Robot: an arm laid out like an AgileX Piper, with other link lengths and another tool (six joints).
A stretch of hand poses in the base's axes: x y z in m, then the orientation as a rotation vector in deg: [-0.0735, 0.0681, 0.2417, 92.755, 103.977, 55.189]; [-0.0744, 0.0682, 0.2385, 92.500, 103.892, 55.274]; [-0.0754, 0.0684, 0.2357, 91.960, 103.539, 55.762]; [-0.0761, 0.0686, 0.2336, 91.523, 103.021, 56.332]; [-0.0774, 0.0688, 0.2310, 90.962, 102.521, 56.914]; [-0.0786, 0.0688, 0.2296, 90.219, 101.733, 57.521]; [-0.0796, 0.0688, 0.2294, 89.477, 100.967, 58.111]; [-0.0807, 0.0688, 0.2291, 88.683, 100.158, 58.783]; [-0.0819, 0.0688, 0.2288, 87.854, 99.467, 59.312]
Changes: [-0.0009, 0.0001, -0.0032, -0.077, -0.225, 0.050]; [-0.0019, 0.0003, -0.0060, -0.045, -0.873, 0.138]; [-0.0026, 0.0005, -0.0081, 0.085, -1.573, 0.113]; [-0.0039, 0.0007, -0.0107, 0.166, -2.341, 0.144]; [-0.0051, 0.0007, -0.0121, 0.156, -3.392, 0.057]; [-0.0061, 0.0007, -0.0123, 0.143, -4.427, -0.018]; [-0.0072, 0.0007, -0.0126, 0.165, -5.536, -0.075]; [-0.0084, 0.0007, -0.0129, 0.084, -6.566, -0.086]
